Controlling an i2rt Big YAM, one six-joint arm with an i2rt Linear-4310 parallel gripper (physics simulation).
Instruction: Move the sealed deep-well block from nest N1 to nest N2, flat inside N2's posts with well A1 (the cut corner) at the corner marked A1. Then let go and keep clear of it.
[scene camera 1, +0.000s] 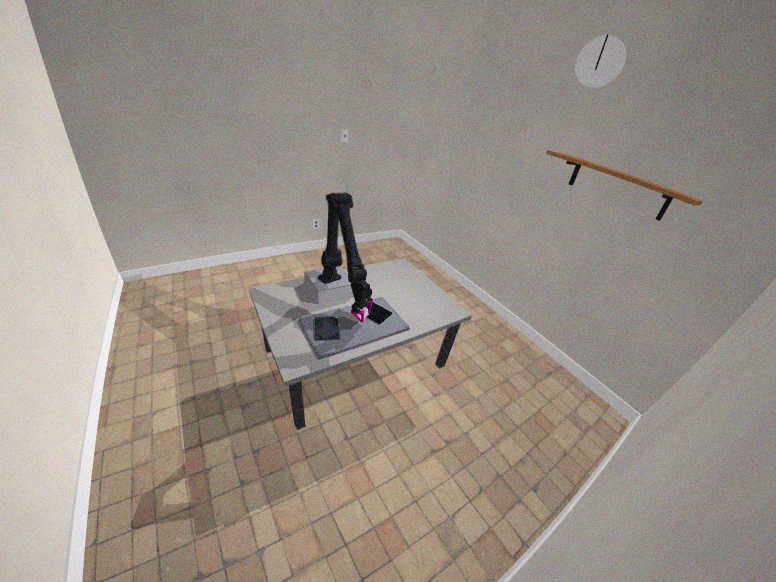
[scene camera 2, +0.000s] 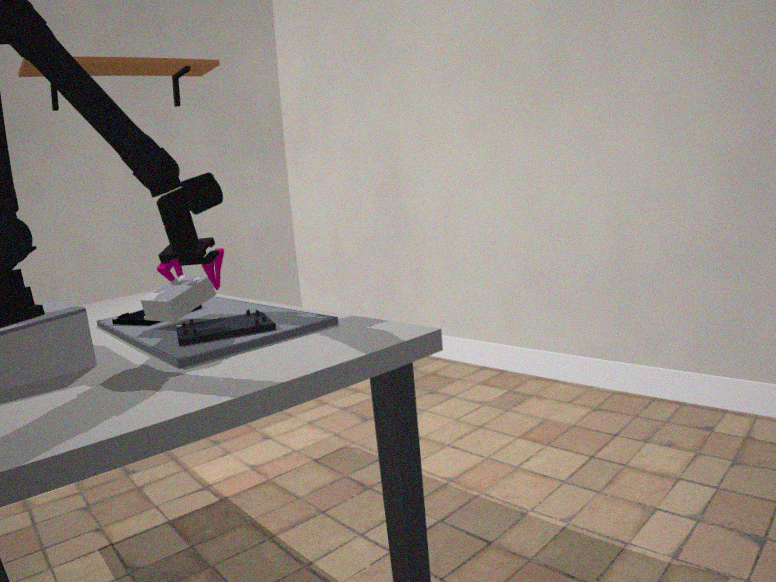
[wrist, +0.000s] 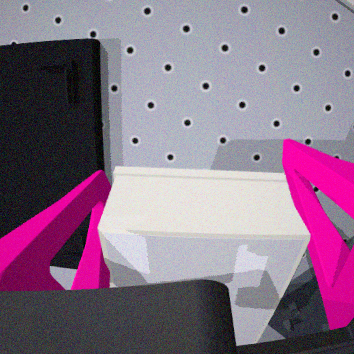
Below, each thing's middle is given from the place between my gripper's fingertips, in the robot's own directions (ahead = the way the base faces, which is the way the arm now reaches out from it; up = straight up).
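Scene:
With the white block (scene camera 2: 171, 302) as my reference, I find my hand 70 mm past it and 20 mm to the left of it. There is also the grey perforated plate (wrist: 221, 92), which sits 40 mm to the right of my hand, 40 mm behind it and 60 mm below it.

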